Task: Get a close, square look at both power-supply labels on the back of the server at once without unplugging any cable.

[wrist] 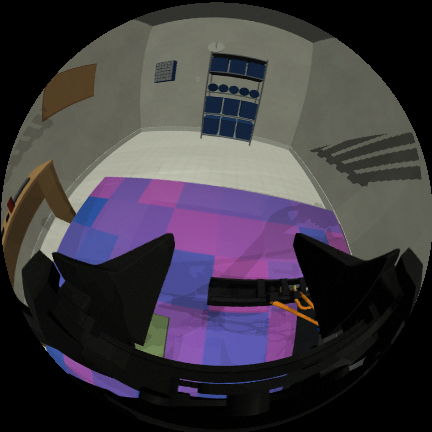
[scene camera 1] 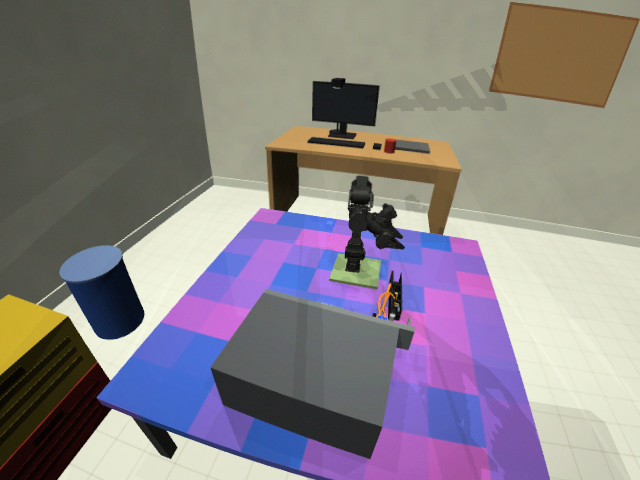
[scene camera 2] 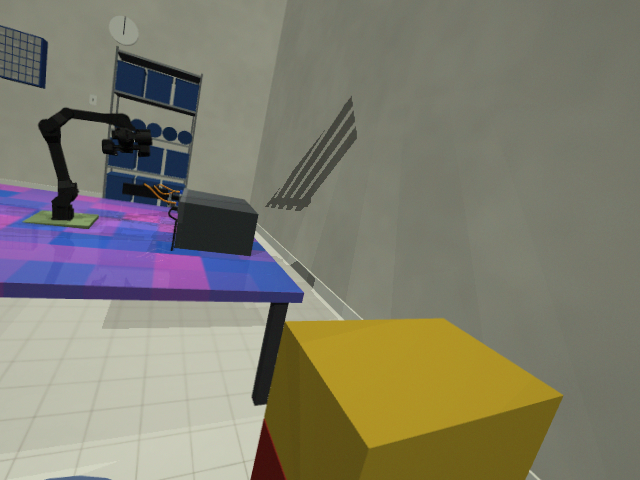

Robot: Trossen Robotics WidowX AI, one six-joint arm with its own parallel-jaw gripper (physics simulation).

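Pixels of known places: gripper, fingertip midpoint: (wrist: 235,240) (scene camera 1: 403,243) (scene camera 2: 128,155); arm's base at its link origin: (scene camera 1: 352,267) (scene camera 2: 62,218).
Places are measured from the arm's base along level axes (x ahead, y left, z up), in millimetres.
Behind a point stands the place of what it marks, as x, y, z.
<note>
The dark grey server (scene camera 1: 305,351) {624, -80, 183} (scene camera 2: 217,224) {568, -284, 113} lies on the table. Its cabled back faces the arm; a dark part of it (wrist: 305,340) {453, 32, 45} shows at lower right in the wrist view, mostly behind a finger. A black cable-management arm (scene camera 1: 395,299) {355, 163, 169} (scene camera 2: 135,189) {251, 150, 145} (wrist: 235,291) {247, 177, 117} sticks out from the back, with orange cables (scene camera 1: 382,301) {388, 112, 182} (wrist: 295,313) {367, 121, 122} beside it. No power-supply label can be made out in any view. My gripper (scene camera 1: 402,241) {205, 170, 298} (scene camera 2: 126,149) {205, 170, 298} (wrist: 235,240) {205, 170, 298} is open and empty, raised above the table, apart from the server and cables.
The arm stands on a green base plate (scene camera 1: 341,276) {78, -43, 4} (scene camera 2: 36,220) {-72, -56, -4} (wrist: 155,335) {88, 59, 5}. A grey bracket (scene camera 1: 405,336) {493, 194, 154} juts from the server's rear corner. A blue bin (scene camera 1: 105,299), a yellow box (scene camera 2: 423,372) and a wooden desk (scene camera 1: 289,139) stand off the table.
</note>
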